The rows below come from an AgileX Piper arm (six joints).
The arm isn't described. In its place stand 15 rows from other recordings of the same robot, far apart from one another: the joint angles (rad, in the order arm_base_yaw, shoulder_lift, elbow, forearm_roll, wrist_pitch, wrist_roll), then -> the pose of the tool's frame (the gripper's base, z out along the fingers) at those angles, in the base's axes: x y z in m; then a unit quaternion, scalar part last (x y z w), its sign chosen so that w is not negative.
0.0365, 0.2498, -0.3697, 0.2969, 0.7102, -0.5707 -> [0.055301 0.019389 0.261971 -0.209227 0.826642 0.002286 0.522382]
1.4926, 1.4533, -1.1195, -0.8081, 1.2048, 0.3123 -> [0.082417 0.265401 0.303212 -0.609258 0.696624 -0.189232 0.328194]
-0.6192, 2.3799, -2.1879, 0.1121, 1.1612, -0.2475 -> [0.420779 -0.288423 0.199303 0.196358 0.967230 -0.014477 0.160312]
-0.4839, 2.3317, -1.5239, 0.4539, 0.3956, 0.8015 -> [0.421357 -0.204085 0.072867 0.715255 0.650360 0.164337 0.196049]
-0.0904, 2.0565, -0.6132, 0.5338, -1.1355, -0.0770 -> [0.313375 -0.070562 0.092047 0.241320 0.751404 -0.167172 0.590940]
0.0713, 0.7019, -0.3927, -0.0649, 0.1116, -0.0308 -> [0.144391 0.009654 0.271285 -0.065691 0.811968 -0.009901 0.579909]
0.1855, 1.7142, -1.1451, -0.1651, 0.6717, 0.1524 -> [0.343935 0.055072 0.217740 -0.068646 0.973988 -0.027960 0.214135]
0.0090, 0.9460, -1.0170, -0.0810, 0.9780, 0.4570 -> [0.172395 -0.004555 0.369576 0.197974 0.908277 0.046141 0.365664]
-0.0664, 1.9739, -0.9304, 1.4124, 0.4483, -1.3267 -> [0.352842 0.015572 0.104823 0.005221 0.942254 0.211729 0.259423]
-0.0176, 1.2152, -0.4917, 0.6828, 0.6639, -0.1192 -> [0.185014 0.032130 0.192282 0.185743 0.944325 0.230741 0.143208]
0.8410, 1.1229, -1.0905, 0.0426, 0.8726, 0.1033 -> [0.147067 0.168856 0.363621 -0.328932 0.869642 0.185173 0.318178]
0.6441, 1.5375, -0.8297, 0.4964, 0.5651, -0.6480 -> [0.212822 0.188840 0.199049 -0.430309 0.867136 0.168459 0.185827]
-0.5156, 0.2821, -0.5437, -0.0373, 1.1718, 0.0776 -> [0.024132 -0.017270 0.278398 0.271583 0.890244 -0.097536 0.352413]
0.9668, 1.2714, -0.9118, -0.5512, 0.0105, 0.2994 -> [0.164231 0.237128 0.332675 -0.456049 0.656384 0.208251 0.563748]
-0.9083, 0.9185, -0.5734, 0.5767, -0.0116, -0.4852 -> [0.119821 -0.154530 0.305815 0.379979 0.691686 -0.246203 0.562646]
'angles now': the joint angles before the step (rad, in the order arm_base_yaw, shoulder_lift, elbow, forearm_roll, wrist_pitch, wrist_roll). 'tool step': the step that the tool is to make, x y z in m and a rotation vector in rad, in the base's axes. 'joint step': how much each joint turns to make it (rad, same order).
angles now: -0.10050 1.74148 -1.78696 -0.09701 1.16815 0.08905
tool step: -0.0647 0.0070 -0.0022 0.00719 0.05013 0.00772
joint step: -0.00014 -0.22775 0.27774 0.00619 -0.00010 -0.00827
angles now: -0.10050 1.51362 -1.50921 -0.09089 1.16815 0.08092
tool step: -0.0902 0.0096 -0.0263 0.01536 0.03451 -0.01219
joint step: 0.00024 -0.31845 0.38853 0.00411 -0.03292 0.01748
